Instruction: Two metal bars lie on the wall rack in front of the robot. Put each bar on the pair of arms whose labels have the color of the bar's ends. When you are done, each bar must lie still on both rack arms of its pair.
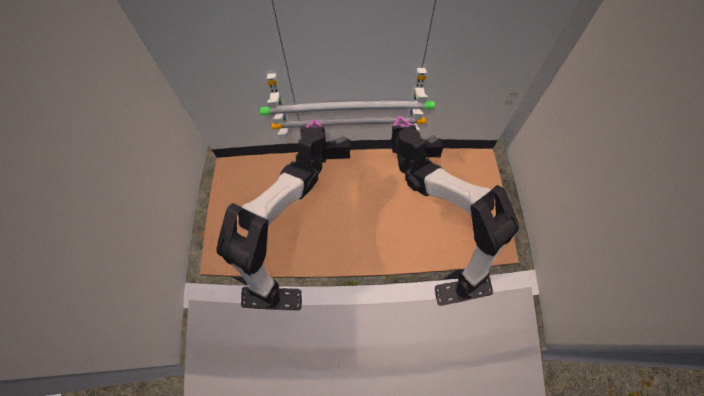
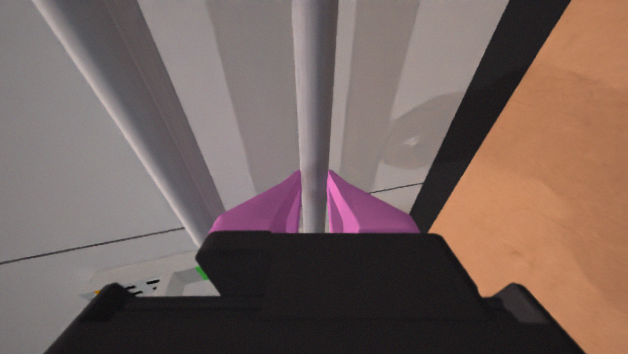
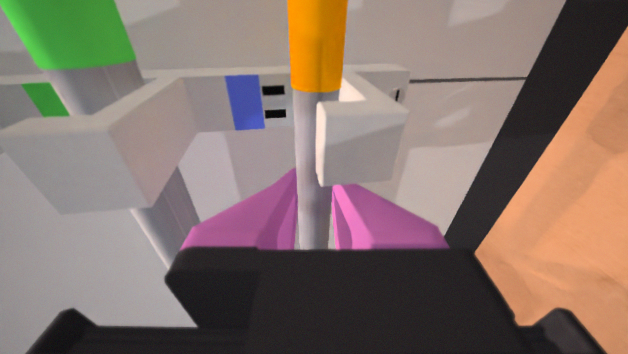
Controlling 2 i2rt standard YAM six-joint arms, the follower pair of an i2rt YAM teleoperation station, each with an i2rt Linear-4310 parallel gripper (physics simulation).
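Frame: origin at the left arm's base, x ahead, y left, z up, level; millimetres.
Seen in the pictures: left gripper, fingertip midpoint: (image 1: 315, 122) (image 2: 314, 177); right gripper, fingertip midpoint: (image 1: 399, 119) (image 3: 314, 177); left arm's base, link origin: (image 1: 271, 298); right arm's base, link origin: (image 1: 464, 290).
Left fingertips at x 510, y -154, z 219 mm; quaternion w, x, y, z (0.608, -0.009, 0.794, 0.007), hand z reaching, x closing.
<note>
Pixels of each thing's top centre, then the offset from my left fingertips to it. "spot": a spot on its surface instead. Level surfaces: height alone.
- orange-ended metal bar, top centre: (image 3: 301, 315) (image 1: 348, 119) dy -105, dx +1, dz +11 mm
- thicker green-ended bar, top centre: (image 3: 216, 336) (image 1: 346, 102) dy -101, dx -1, dz +91 mm
- green label, surface spot: (image 3: 46, 99) spot: dy -314, dx +15, dz +108 mm
- brown mat, surface height: dz -208 mm
The orange-ended metal bar (image 1: 357, 121) (image 2: 316, 100) (image 3: 317, 45) lies at the lowest pair of rack arms, whose label (image 3: 245, 102) is blue. My left gripper (image 1: 314, 123) (image 2: 314, 177) is shut on this bar, toward its left end. My right gripper (image 1: 401, 120) (image 3: 314, 177) is shut on the same bar, close beside the right lower rack arm (image 3: 362, 142). The thicker green-ended bar (image 1: 350, 106) (image 2: 130, 110) (image 3: 75, 35) lies on the middle pair of arms, with a green label (image 3: 46, 99). The top arms carry orange labels (image 1: 272, 82) (image 1: 421, 78) and hold no bar.
The middle right rack arm (image 3: 85, 160) and the green-ended bar are close above the orange-ended bar. The grey wall (image 1: 350, 50) is directly behind the rack. A black baseboard (image 1: 250, 149) and a brown mat (image 1: 340, 240) lie below. Side walls stand left and right.
</note>
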